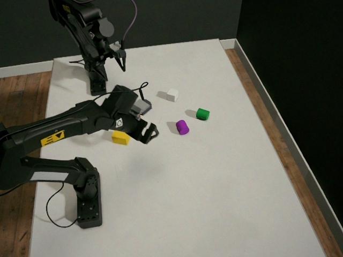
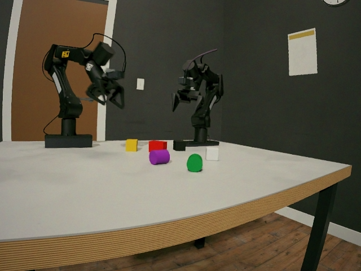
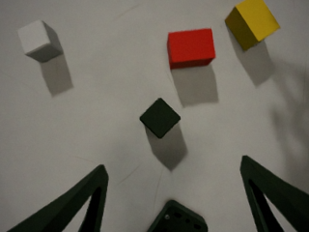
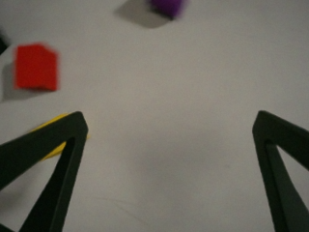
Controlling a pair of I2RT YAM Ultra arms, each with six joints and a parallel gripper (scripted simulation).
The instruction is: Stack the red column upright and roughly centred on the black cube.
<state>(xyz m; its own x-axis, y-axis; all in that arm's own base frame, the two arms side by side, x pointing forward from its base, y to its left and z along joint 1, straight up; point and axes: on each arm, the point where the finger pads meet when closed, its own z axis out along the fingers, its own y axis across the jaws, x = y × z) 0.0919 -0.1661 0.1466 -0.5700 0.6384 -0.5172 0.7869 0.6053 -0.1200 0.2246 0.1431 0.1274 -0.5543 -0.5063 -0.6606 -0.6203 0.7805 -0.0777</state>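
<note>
The red column lies 14 cm below my left hand, 13 cm to the right of it and 5 cm ahead of it. From my left hand the other things lie so: white cube (23 cm ahead, 14 cm below, 1 cm to the right); then yellow block (22 cm to the right, 14 cm below); then black cube (14 cm below, 3 cm to the right, 3 cm ahead).
</note>
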